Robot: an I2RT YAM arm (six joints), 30 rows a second.
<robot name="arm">
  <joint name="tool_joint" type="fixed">
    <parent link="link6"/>
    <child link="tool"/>
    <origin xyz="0 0 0" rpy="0 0 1.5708"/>
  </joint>
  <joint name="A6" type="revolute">
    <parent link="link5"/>
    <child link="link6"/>
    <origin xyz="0.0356 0 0.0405" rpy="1.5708 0 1.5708"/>
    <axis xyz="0 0 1"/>
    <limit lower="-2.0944" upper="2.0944"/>
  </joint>
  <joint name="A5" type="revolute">
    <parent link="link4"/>
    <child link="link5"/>
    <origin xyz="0.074 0.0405 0.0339" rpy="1.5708 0 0"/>
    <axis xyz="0 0 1"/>
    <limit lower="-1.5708" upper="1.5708"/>
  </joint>
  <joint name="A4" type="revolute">
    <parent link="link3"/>
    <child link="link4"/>
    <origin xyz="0.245 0.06 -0.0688" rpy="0 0 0"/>
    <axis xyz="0 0 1"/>
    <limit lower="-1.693" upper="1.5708"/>
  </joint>
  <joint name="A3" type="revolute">
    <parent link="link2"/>
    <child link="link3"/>
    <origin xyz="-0.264 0 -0.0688" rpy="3.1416 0 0"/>
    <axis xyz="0 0 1"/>
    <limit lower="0" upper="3.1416"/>
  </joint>
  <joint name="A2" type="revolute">
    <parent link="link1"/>
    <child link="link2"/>
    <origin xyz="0.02 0.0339 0.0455" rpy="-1.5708 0 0"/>
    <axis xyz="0 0 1"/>
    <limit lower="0" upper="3.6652"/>
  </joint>
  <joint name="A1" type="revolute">
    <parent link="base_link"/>
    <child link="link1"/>
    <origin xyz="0 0 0.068" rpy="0 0 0"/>
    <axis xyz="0 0 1"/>
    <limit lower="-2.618" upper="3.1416"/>
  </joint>
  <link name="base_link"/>
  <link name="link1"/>
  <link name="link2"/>
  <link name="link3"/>
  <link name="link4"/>
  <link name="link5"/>
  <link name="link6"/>
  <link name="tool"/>
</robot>
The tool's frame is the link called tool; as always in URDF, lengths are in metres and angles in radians.
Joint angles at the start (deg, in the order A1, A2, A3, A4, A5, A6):
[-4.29, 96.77, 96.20, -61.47, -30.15, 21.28]
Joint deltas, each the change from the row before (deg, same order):
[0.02, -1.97, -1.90, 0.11, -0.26, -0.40]
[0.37, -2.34, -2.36, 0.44, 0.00, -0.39]
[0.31, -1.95, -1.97, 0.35, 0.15, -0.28]
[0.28, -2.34, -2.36, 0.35, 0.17, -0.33]
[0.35, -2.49, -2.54, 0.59, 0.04, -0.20]
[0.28, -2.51, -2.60, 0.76, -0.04, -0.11]
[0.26, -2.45, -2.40, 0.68, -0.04, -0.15]
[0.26, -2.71, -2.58, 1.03, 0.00, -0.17]
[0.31, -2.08, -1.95, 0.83, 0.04, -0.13]
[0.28, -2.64, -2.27, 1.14, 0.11, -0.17]
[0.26, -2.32, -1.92, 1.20, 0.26, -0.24]
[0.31, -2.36, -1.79, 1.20, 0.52, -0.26]
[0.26, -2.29, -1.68, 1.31, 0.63, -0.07]
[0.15, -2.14, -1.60, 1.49, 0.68, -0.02]
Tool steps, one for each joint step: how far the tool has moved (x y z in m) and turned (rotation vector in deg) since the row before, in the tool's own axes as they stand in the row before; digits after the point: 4 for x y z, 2 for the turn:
[0.0077, 0.0002, -0.0046, -0.30, -0.04, -0.51]
[0.0096, 0.0013, -0.0038, -0.23, -0.12, -0.88]
[0.0081, 0.0009, -0.0030, -0.05, -0.14, -0.68]
[0.0097, 0.0004, -0.0036, -0.02, -0.16, -0.71]
[0.0103, 0.0005, -0.0033, -0.23, -0.25, -0.73]
[0.0101, 0.0000, -0.0031, -0.32, -0.37, -0.66]
[0.0097, 0.0002, -0.0033, -0.34, -0.43, -0.71]
[0.0101, 0.0002, -0.0037, -0.42, -0.80, -0.94]
[0.0078, 0.0005, -0.0026, -0.35, -0.62, -0.84]
[0.0091, 0.0007, -0.0040, -0.43, -1.11, -1.13]
[0.0074, 0.0008, -0.0037, -0.31, -1.25, -1.22]
[0.0071, 0.0013, -0.0041, -0.14, -1.45, -1.35]
[0.0063, 0.0012, -0.0042, -0.06, -1.65, -1.17]
[0.0053, 0.0008, -0.0040, 0.00, -1.83, -1.08]

